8 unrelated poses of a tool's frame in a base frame.
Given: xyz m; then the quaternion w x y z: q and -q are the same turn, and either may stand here.
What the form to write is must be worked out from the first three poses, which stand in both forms.
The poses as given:
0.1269 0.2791 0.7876 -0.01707 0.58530 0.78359 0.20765
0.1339 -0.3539 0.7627 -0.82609 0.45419 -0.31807 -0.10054
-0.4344 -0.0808 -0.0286 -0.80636 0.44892 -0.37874 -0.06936
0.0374 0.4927 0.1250 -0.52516 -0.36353 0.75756 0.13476
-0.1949 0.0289 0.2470 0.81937 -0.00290 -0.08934 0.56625
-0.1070 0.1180 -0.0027 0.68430 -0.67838 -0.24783 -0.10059
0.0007 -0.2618 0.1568 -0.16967 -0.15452 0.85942 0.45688
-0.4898 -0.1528 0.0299 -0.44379 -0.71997 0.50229 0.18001
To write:
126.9 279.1 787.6 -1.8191 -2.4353 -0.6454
133.9 -353.9 762.7 -0.9650 0.6758 0.2136
-434.4 -80.8 -28.6 -0.9607 0.8105 0.1484
37.4 492.7 125.0 0.8696 -1.8122 -0.3224
-194.9 28.9 247.0 -0.0062 -0.1903 1.2060
-107.0 118.0 -2.7 -1.5204 -0.5554 -0.2254
0.7 -261.8 156.8 0.4391 -2.4423 -1.2984
-489.8 -152.8 29.9 1.7852 -1.2454 -0.4463

